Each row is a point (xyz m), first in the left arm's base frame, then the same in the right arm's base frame.
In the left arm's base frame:
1: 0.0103 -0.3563 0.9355
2: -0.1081 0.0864 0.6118
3: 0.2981 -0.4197 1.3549
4: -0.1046 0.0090 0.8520
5: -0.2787 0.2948 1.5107
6: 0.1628 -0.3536 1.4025
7: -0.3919 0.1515 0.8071
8: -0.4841 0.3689 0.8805
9: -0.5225 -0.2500 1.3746
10: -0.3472 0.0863 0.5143
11: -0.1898 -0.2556 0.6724
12: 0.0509 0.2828 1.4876
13: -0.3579 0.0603 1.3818
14: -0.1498 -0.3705 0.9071
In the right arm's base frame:
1: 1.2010 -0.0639 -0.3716
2: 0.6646 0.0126 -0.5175
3: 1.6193 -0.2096 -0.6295
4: 0.9007 0.0737 -0.5826
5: 1.2240 0.4902 -1.1001
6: 1.5949 -0.0577 -0.6651
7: 0.7322 0.3502 -0.5835
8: 0.6468 0.4935 -0.7660
9: 1.3945 0.5905 -0.5208
10: 0.5465 0.2052 -0.3924
11: 0.8994 0.0552 -0.2522
12: 1.2693 0.1728 -1.1805
13: 1.2462 0.4870 -0.8219
14: 1.1594 0.0746 -0.2960

